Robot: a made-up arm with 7 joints. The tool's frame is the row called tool. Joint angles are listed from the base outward. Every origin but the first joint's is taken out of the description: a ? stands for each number. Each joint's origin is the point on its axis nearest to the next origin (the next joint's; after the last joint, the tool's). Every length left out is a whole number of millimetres.
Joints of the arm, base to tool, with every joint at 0 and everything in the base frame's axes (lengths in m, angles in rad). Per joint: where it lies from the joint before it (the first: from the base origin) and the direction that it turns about. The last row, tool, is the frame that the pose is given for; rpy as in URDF.
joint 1: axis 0 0 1 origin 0 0 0.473
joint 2: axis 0 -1 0 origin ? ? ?
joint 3: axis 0 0 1 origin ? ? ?
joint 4: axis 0 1 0 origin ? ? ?
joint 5: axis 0 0 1 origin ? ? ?
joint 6: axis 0 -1 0 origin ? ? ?
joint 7: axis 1 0 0 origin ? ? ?
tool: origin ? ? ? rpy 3.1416 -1.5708 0
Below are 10 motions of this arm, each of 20 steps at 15 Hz.
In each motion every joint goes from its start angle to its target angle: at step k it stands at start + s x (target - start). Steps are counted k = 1, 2, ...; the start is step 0. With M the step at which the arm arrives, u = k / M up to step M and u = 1 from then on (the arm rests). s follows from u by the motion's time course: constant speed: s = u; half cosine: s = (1 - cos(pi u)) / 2; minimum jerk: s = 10 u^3 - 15 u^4 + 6 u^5.
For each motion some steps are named. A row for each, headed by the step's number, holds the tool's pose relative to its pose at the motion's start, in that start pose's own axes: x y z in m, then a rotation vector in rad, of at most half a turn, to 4 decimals.
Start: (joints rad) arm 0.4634 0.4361 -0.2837 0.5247 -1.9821 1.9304 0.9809
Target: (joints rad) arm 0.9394 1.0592 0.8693 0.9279 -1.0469 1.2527 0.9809
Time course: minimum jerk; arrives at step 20
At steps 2, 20:
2: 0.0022 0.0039 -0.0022 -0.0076 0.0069 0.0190
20: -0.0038 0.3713 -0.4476 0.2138 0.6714 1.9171

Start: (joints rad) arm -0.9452 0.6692 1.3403 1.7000 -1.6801 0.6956 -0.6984
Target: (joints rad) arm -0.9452 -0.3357 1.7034 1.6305 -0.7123 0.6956 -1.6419
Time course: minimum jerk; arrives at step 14
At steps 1, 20:
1: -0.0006 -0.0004 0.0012 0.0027 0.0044 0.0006
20: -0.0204 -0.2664 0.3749 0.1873 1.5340 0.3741

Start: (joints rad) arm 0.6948 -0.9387 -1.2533 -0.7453 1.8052 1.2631 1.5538
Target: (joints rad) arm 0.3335 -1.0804 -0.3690 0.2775 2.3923 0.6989 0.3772
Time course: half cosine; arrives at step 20
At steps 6, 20:
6: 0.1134 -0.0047 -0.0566 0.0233 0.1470 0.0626
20: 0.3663 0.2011 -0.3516 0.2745 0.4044 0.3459

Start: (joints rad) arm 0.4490 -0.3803 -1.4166 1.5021 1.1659 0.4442 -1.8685
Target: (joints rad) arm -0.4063 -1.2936 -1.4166 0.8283 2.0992 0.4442 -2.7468
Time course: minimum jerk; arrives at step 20
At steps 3, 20:
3: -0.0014 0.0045 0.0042 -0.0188 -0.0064 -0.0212
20: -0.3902 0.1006 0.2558 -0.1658 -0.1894 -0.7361

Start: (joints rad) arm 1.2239 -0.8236 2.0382 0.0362 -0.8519 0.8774 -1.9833
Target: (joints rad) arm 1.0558 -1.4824 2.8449 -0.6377 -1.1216 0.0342 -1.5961
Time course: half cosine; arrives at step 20
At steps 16, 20:
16: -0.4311 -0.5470 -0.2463 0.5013 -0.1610 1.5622
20: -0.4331 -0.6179 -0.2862 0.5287 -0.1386 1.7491

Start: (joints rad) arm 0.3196 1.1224 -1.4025 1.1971 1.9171 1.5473 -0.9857
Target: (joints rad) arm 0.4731 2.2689 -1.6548 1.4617 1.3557 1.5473 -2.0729
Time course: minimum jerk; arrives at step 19
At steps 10, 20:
10: 0.1980 0.3342 -0.0816 -0.3411 0.0025 -0.3236
20: 0.1614 0.6318 -0.2181 -0.5280 -0.2658 -0.5257

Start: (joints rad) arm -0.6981 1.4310 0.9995 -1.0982 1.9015 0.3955 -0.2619
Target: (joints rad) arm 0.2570 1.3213 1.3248 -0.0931 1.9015 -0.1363 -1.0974
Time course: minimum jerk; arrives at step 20
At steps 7, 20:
7: 0.1174 -0.0498 -0.0778 -0.0630 0.0312 -0.2126
20: 0.3171 -0.3604 -0.2866 0.0336 0.1895 -0.8898

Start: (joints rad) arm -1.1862 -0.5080 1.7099 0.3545 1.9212 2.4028 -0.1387
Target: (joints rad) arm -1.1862 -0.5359 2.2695 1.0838 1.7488 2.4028 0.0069
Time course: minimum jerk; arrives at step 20
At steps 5, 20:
5: 0.0012 0.0201 -0.0056 -0.0794 -0.0037 -0.0172
20: 0.0194 0.1491 -0.1470 -0.7089 -0.2076 -0.2342

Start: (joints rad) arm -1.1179 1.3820 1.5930 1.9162 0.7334 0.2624 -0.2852
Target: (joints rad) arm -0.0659 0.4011 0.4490 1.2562 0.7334 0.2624 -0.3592
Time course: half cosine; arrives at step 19
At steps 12, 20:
12: -0.2453 0.4000 -0.3334 0.6775 1.0227 -0.1258
20: -0.2107 0.6164 -0.2931 0.9376 1.1798 -0.0598

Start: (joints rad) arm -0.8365 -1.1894 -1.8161 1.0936 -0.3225 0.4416 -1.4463
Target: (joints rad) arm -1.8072 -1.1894 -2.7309 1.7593 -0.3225 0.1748 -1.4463
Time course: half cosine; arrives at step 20
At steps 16, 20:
16: -0.2589 -0.3848 0.4912 1.5596 -1.1350 0.3582
20: -0.2871 -0.4299 0.4780 1.6814 -1.2708 0.4388

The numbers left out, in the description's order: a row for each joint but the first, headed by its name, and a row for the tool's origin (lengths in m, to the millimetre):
joint 2: 0 -0.086 0
joint 3: 0 0 0.489
joint 4: 0.024 0.056 0
joint 5: -0.016 0 0.323
joint 6: 0 -0.073 0
joint 7: 0.01 0 0.071
tool: 0 0 0

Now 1 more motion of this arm.
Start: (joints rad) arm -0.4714 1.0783 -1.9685 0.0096 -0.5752 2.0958 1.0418
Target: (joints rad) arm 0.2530 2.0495 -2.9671 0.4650 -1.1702 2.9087 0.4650
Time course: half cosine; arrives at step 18
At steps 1, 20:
1: -0.0044 0.0050 -0.0034 -0.0016 -0.0083 -0.0117
20: -0.2763 0.2691 -0.9297 0.7325 -1.6587 -0.2457

